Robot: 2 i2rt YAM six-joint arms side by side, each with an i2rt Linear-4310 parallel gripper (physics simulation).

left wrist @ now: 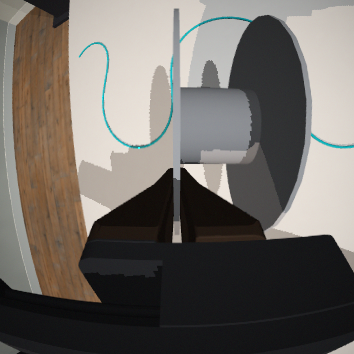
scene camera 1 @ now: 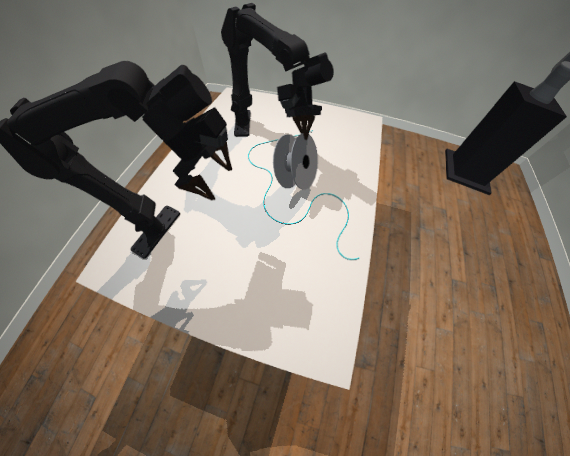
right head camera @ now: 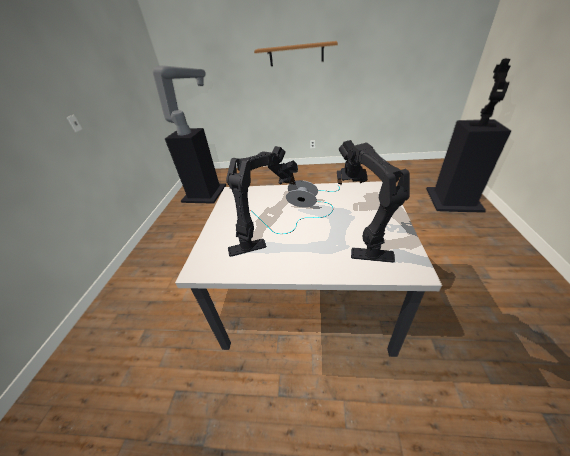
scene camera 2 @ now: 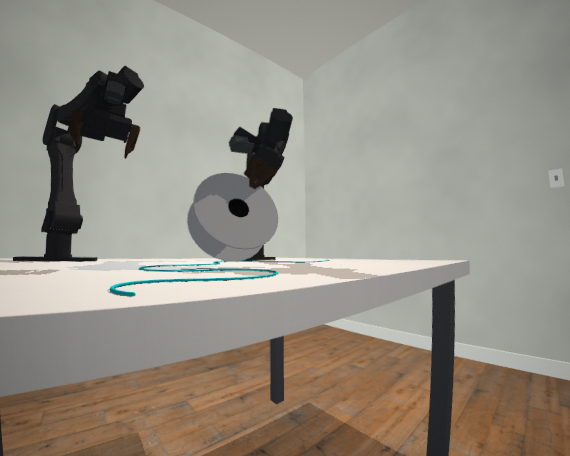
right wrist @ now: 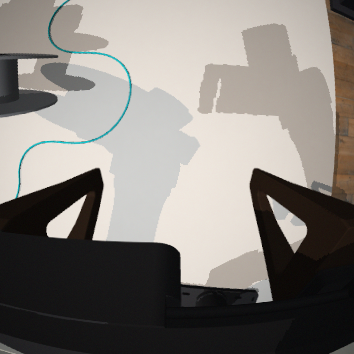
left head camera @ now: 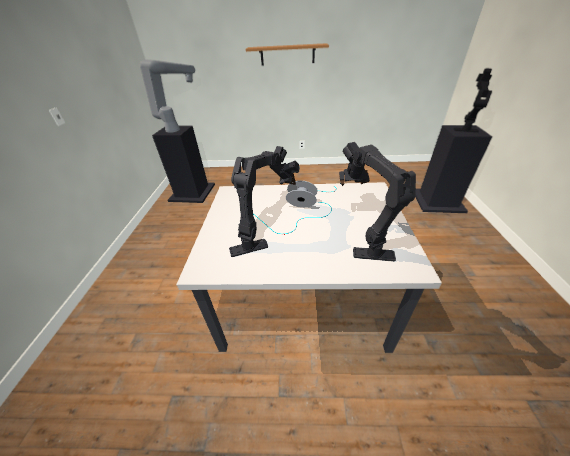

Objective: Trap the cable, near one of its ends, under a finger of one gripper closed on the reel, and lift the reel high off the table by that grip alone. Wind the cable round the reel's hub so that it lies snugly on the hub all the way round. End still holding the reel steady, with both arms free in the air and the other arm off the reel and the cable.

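Seen in the pictures: left gripper, between the fingertips: (left wrist: 176,176) (scene camera 1: 305,139) (right head camera: 294,183) (scene camera 2: 251,188) (left head camera: 295,184); right gripper, between the fingertips: (scene camera 1: 222,184) (right head camera: 350,183) (scene camera 2: 102,151) (right wrist: 176,176) (left head camera: 351,184); left arm's base, origin of its link: (scene camera 1: 242,123) (right head camera: 247,248) (scene camera 2: 255,259) (left head camera: 248,248); right arm's base, origin of its link: (scene camera 1: 156,231) (right head camera: 372,255) (scene camera 2: 58,260) (right wrist: 209,300) (left head camera: 373,254).
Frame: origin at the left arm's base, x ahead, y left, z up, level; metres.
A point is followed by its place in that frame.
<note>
The grey reel (left head camera: 308,200) {x 0.175, y -0.416, z 0.091 m} (right head camera: 308,200) {x 0.177, y -0.416, z 0.089 m} (scene camera 1: 300,175) {x 0.226, y -0.458, z 0.115 m} (scene camera 2: 250,225) {x 0.274, y -0.398, z 0.087 m} (left wrist: 212,125) {x 0.217, y -0.383, z 0.143 m} (right wrist: 30,102) {x 0.166, y -0.434, z 0.098 m} hangs tilted, apparently a little above the table, its hub bare. My left gripper (left head camera: 294,183) {x 0.247, y -0.359, z 0.177 m} (right head camera: 294,182) {x 0.247, y -0.359, z 0.177 m} (scene camera 1: 305,137) {x 0.247, y -0.359, z 0.177 m} (scene camera 2: 256,185) {x 0.247, y -0.359, z 0.177 m} (left wrist: 176,176) {x 0.247, y -0.359, z 0.177 m} is shut on the rim of one flange. The teal cable (left head camera: 284,233) {x 0.037, y -0.219, z 0.003 m} (right head camera: 282,233) {x 0.037, y -0.220, z 0.003 m} (scene camera 1: 289,223) {x 0.186, y -0.572, z 0.003 m} (left wrist: 139,147) {x 0.359, y -0.454, z 0.003 m} (right wrist: 131,89) {x 0.161, y -0.569, z 0.002 m} lies in loose curves on the table; none shows between the left fingers. My right gripper (scene camera 1: 222,184) {x 0.016, y -0.592, z 0.243 m} (scene camera 2: 102,151) {x 0.016, y -0.592, z 0.243 m} (right wrist: 176,176) {x 0.016, y -0.592, z 0.243 m} is open and empty in the air, apart from reel and cable.
The white table (left head camera: 310,272) {x -0.271, y -0.238, z 0.000 m} (scene camera 1: 320,350) {x 0.243, y -0.967, z 0.000 m} bears both arm bases. A dark pedestal with a grey arm (left head camera: 182,160) and another with a black arm (left head camera: 452,165) stand beyond the table. A wooden shelf (left head camera: 287,48) hangs on the back wall.
</note>
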